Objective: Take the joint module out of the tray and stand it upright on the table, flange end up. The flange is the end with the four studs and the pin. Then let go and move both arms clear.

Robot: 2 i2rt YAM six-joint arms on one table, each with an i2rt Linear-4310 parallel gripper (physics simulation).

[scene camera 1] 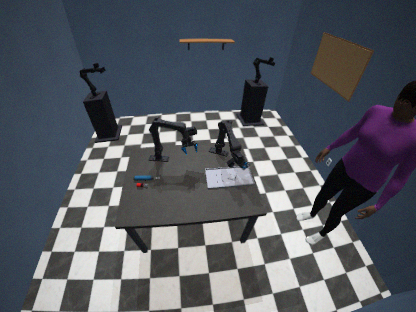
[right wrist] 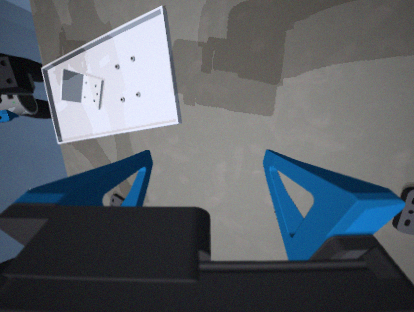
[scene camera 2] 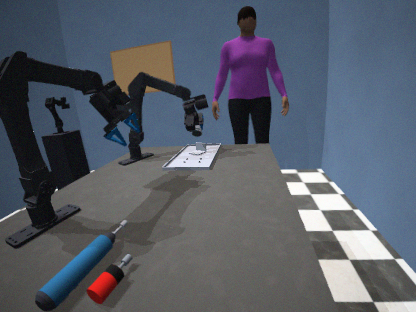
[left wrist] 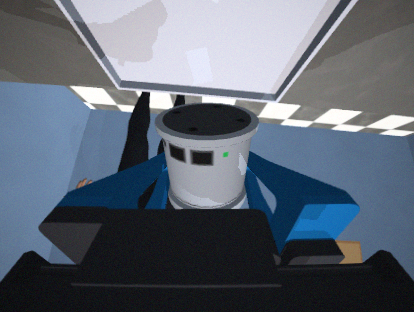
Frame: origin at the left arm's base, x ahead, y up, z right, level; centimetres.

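Seen in the pictures: left gripper, between the fingertips: (scene camera 1: 245,165) (right wrist: 10,103) (scene camera 2: 197,129) (left wrist: 207,156); right gripper, between the fingertips: (scene camera 1: 191,153) (right wrist: 207,156) (scene camera 2: 133,138); left arm's base, origin of its link: (scene camera 1: 218,152) (scene camera 2: 136,159); right arm's base, origin of its link: (scene camera 1: 158,158) (scene camera 2: 46,224).
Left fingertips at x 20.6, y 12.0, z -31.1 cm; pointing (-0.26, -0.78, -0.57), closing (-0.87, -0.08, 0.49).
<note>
Pixels of each thing's top centre, then the offset from my left fingertips to it. "spot": a spot on its surface instead.
- joint module, a spot on its surface: (left wrist: 206,155) spot: dx +2.2, dy +1.2, dz +4.0 cm
- white tray, centre of its top: (right wrist: 96,90) (scene camera 2: 196,153) (scene camera 1: 229,176) dx +7.9, dy -10.4, dz +11.8 cm
- blue screwdriver, a spot on its surface: (scene camera 2: 81,264) spot: dx +40.8, dy -8.5, dz +83.1 cm
The joint module (left wrist: 206,155) is a pale grey cylinder with a dark end cap, two dark windows and a green dot. My left gripper (left wrist: 207,156) is shut on it between the blue fingers. In scene camera 2 the module (scene camera 2: 196,132) hangs in the air above the far end of the white tray (scene camera 2: 192,157), and the left gripper (scene camera 1: 241,164) is over the tray's far right corner (scene camera 1: 229,177). My right gripper (scene camera 1: 189,149) is open and empty, raised above the table left of the tray; it also shows in scene camera 2 (scene camera 2: 124,128). The flange end is hidden.
A small grey bracket (scene camera 2: 199,148) and several screws (right wrist: 128,78) lie in the tray. A blue screwdriver (scene camera 2: 81,264) and a red one (scene camera 2: 108,278) lie at the table's other end. A person in purple (scene camera 2: 248,77) stands beyond the tray.
</note>
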